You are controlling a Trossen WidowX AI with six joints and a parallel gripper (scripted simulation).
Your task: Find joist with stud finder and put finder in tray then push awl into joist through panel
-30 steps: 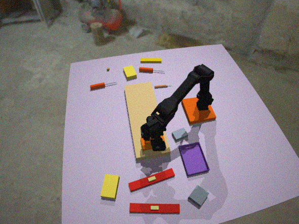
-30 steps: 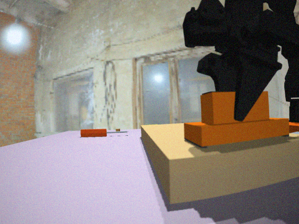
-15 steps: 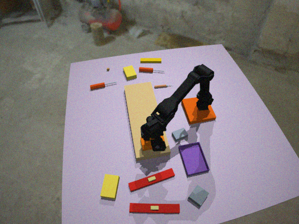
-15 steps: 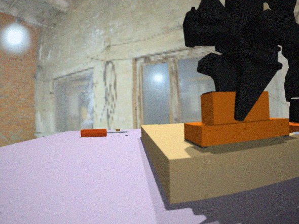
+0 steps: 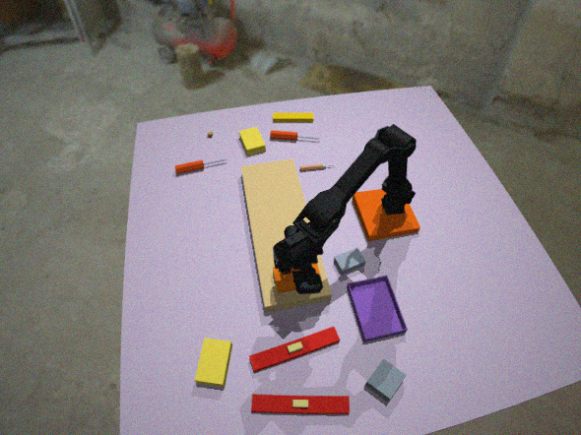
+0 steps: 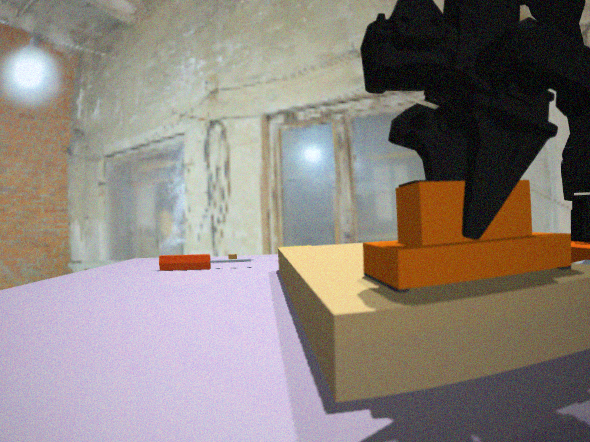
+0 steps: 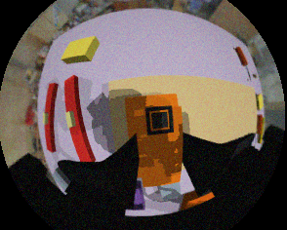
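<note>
Now: the purple tray 21 cm behind my gripper tip, 10 cm to the left of it and 5 cm below it. From my gripper tip the other things lie so: grey block (30 cm to the left, 18 cm behind, 5 cm below); orange stud finder (2 cm above, 1 cm ahead); dark square indicator (3 cm above, 2 cm ahead).
</note>
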